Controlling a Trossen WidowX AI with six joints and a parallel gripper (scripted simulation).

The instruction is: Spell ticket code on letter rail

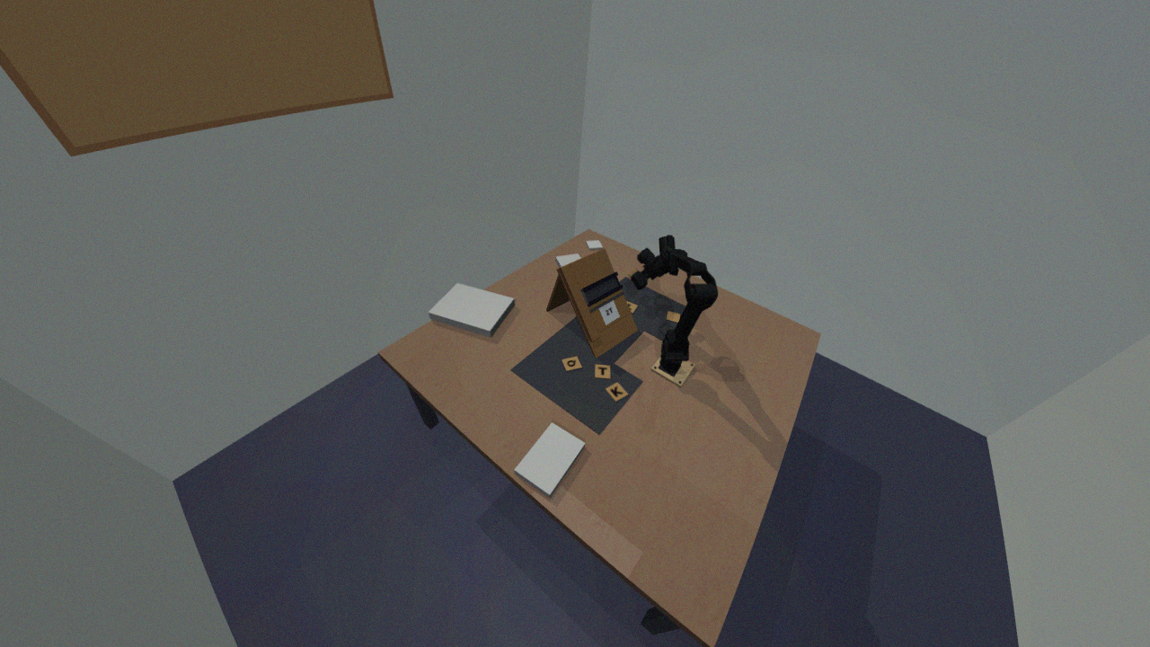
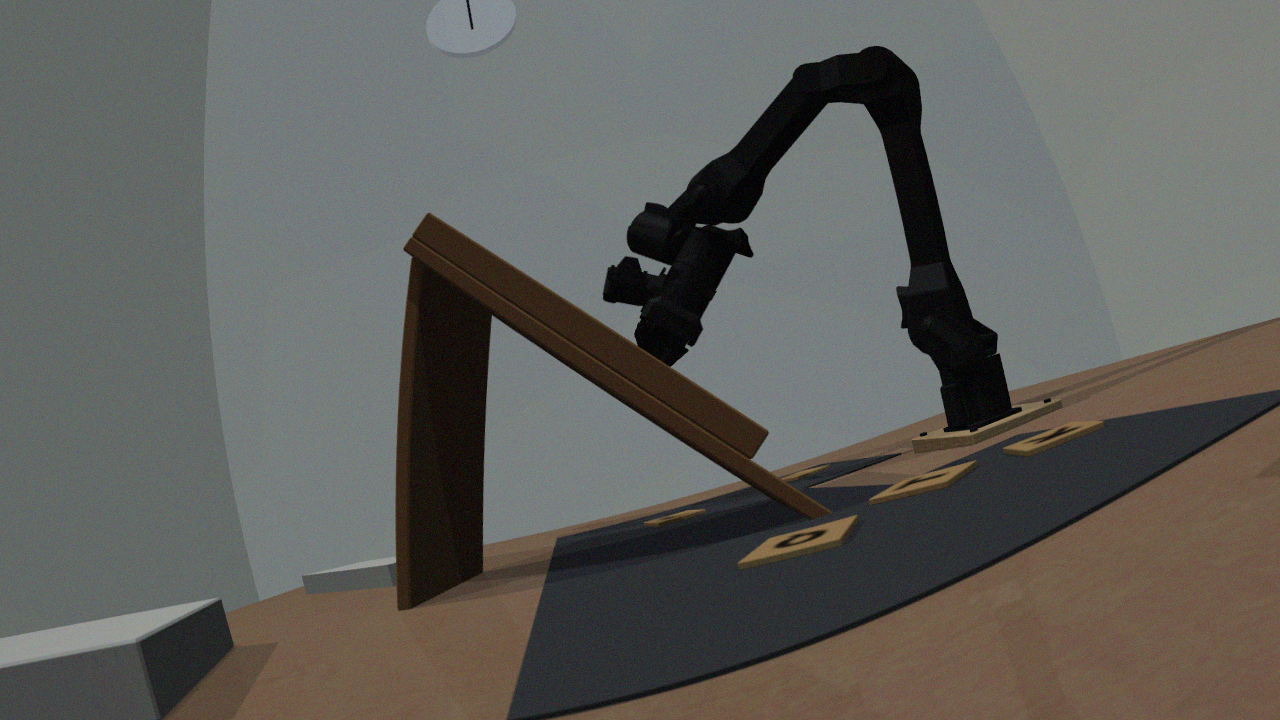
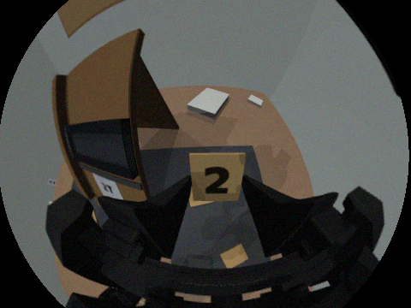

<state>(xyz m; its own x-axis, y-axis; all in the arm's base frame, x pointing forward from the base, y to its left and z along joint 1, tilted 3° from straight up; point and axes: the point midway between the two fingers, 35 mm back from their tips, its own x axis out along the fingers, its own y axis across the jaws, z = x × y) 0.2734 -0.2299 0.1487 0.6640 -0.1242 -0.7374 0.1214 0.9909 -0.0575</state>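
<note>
My gripper tip is now 200 mm to the right of the white ticket and 50 mm above it. Round my gripper tip: tile marked T: 110 mm behind, 400 mm to the left, 140 mm below; then tile marked 2: right at my gripper tip; then dark mat: 90 mm behind, 220 mm to the left, 150 mm below.
</note>
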